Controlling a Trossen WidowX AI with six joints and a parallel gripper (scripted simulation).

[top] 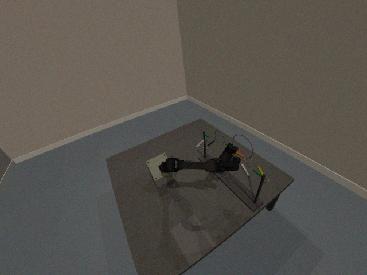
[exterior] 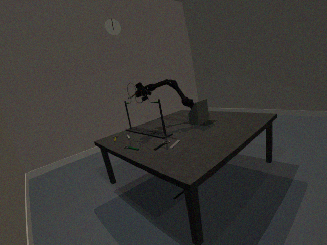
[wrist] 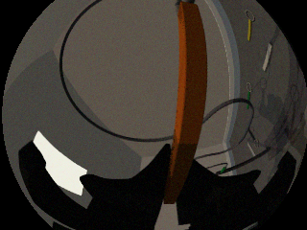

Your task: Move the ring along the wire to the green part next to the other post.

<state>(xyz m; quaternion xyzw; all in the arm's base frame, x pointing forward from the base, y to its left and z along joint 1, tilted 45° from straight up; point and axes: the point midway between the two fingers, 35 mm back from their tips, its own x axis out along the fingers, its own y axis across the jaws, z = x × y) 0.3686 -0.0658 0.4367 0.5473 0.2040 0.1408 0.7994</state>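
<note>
The ring with orange handle lies 80 mm to the right of my gripper tip and 40 mm below it. The rest, counted from my gripper tip: green-handled ring: 410 mm below, 340 mm ahead, 270 mm to the left; then black-handled ring: 470 mm to the left, 410 mm below, 160 mm ahead; then white piece: 400 mm below, 200 mm ahead.
</note>
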